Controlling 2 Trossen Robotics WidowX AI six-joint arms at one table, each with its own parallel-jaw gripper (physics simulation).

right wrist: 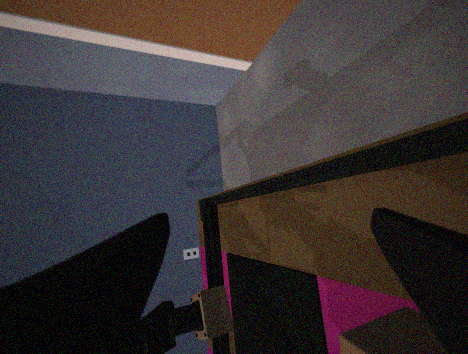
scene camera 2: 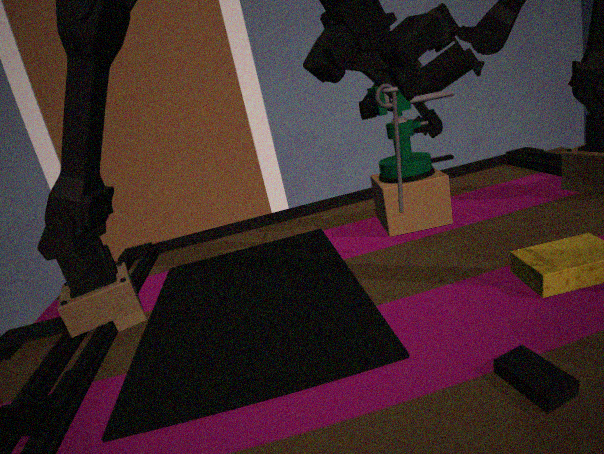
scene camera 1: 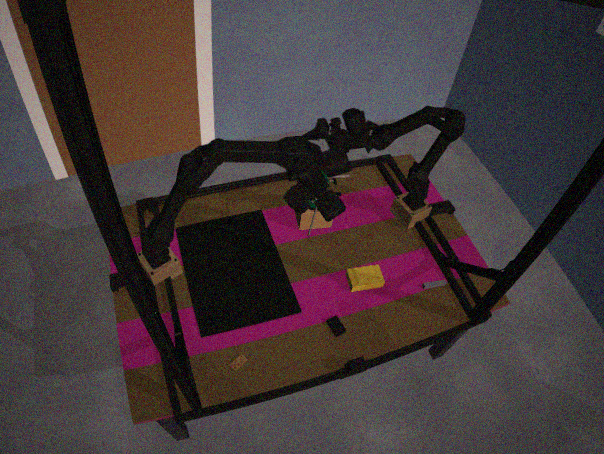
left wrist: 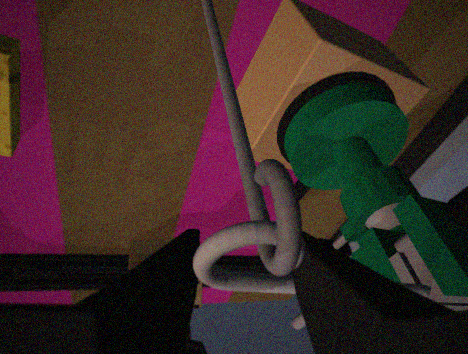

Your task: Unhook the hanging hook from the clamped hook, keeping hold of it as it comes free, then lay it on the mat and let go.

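Places are measured from the left arm's base along level axes (x ahead, y left, z up), in metres.
Where they show: left gripper, fingertip midpoint: [scene camera 2: 403, 97] [scene camera 1: 323, 198]; right gripper, fingertip midpoint: [right wrist: 268, 219] [scene camera 2: 376, 119]; left arm's base at its link origin: [right wrist: 198, 315] [scene camera 2: 94, 282] [scene camera 1: 157, 257]; right arm's base at its link origin: [scene camera 1: 413, 202].
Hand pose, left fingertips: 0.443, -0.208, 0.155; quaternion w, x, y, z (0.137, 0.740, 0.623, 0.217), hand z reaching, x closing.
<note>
Each offset is from my left fingertips to the top centre of the thing, as dx, dy, dz. Level surfaces: height alone.
The hanging hook, a long grey rod {-0.030, +0.008, +0.023} [scene camera 1: 312, 222] [scene camera 2: 398, 155] [left wrist: 230, 100] with a curled top, hangs upright. Its curl crosses the loop of the clamped hook [scene camera 2: 432, 96] [left wrist: 235, 232]; they look linked. The clamped hook comes from a green clamp {+0.088, +0.088, +0.021} [scene camera 2: 405, 167] [left wrist: 345, 135]. My left gripper [scene camera 2: 387, 97] [left wrist: 245, 242] is shut on the hanging hook near its curl; the clamped loop also lies between its fingers. In scene camera 1 its fingertips are hidden. My right gripper [right wrist: 268, 219] is open and empty. The black mat {dz -0.216} [scene camera 1: 240, 270] [scene camera 2: 260, 325] [right wrist: 275, 305] lies on the table.
The clamp stands on a wooden block {+0.076, +0.095, -0.136} [scene camera 1: 322, 223] [scene camera 2: 420, 200] [left wrist: 280, 75]. A yellow block {+0.037, -0.195, -0.193} [scene camera 1: 366, 278] [scene camera 2: 560, 260] [left wrist: 5, 105], a small black block {-0.141, -0.256, -0.208} [scene camera 1: 336, 325] [scene camera 2: 535, 380], a grey bar {+0.207, -0.355, -0.207} [scene camera 1: 434, 284] and an orange piece {-0.426, -0.176, -0.213} [scene camera 1: 239, 362] lie on the table. The right arm hovers close behind the left.
</note>
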